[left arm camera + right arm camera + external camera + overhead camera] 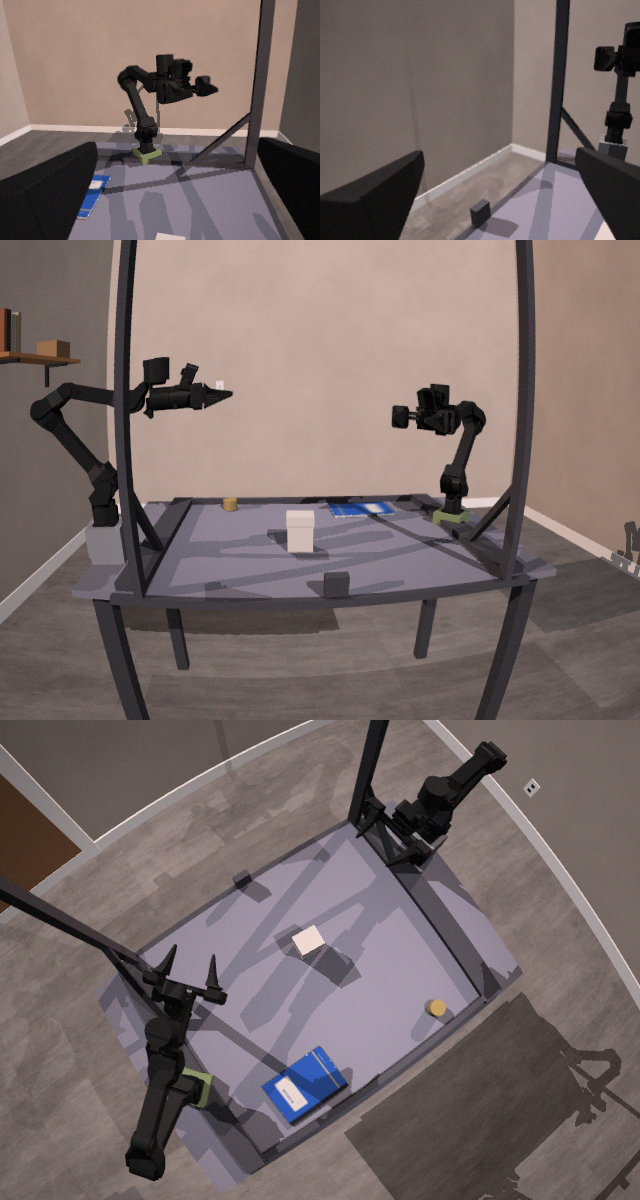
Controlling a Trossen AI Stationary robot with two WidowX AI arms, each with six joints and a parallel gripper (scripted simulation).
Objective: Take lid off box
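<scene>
The white box is 11 cm ahead of my right hand, 26 cm to the left of it and 31 cm below it.
</scene>
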